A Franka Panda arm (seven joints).
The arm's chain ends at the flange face. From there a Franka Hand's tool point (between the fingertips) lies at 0.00 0.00 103.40 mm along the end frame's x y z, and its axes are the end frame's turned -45 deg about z.
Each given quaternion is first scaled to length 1.
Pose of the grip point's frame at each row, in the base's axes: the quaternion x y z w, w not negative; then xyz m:
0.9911 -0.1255 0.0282 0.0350 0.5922 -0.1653 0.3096
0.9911 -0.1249 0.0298 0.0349 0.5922 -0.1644 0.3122
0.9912 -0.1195 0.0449 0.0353 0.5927 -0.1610 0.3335
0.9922 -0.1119 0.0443 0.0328 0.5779 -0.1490 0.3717
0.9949 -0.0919 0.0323 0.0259 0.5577 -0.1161 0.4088
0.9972 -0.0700 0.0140 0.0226 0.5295 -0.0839 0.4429
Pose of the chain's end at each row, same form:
0.8676 -0.4952 0.0394 0.0215 0.5873 -0.1574 0.4126
0.8679 -0.4947 0.0409 0.0208 0.5870 -0.1565 0.4152
0.8700 -0.4897 0.0550 0.0154 0.5844 -0.1527 0.4362
0.8738 -0.4831 0.0535 0.0134 0.5696 -0.1412 0.4745
0.8840 -0.4656 0.0398 0.0116 0.5515 -0.1102 0.5118
0.8945 -0.4463 0.0216 0.0155 0.5269 -0.0790 0.5462

